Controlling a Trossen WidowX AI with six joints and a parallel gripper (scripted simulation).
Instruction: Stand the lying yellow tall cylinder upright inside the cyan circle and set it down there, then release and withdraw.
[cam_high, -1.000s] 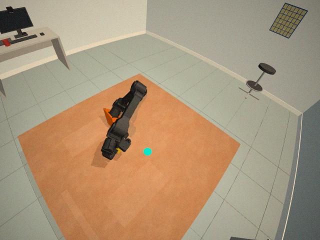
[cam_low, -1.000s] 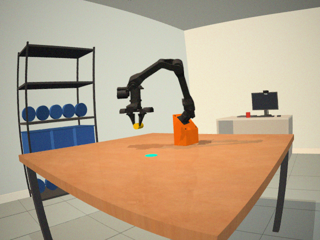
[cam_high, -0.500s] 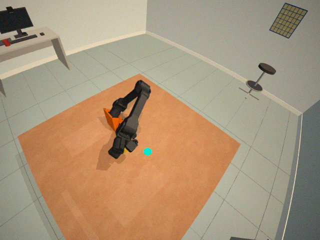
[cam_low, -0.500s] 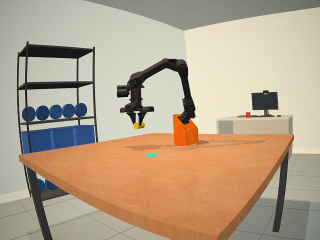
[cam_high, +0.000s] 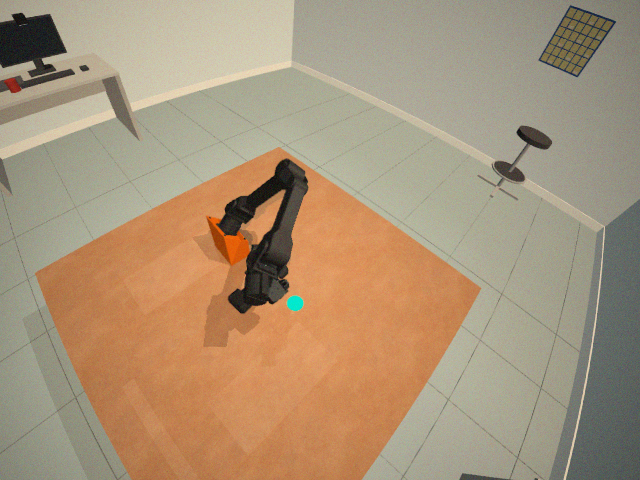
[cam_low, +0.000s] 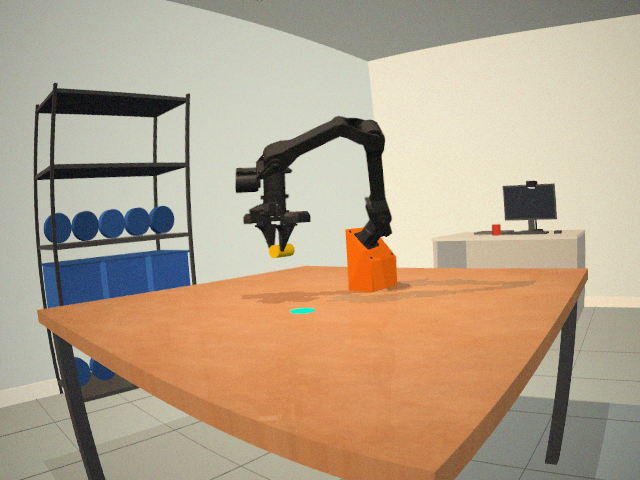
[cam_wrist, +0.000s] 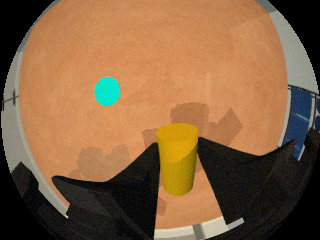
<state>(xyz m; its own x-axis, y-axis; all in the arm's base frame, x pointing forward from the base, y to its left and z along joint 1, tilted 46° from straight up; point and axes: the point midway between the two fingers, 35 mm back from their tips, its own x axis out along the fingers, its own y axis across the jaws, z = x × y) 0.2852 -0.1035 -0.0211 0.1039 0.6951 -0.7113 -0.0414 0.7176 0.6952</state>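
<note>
Right now the cyan circle is 14 cm below my gripper tip, 11 cm to the left of it and 5 cm ahead of it. The rest, counted from my gripper tip: yellow cylinder: 2 cm behind.
</note>
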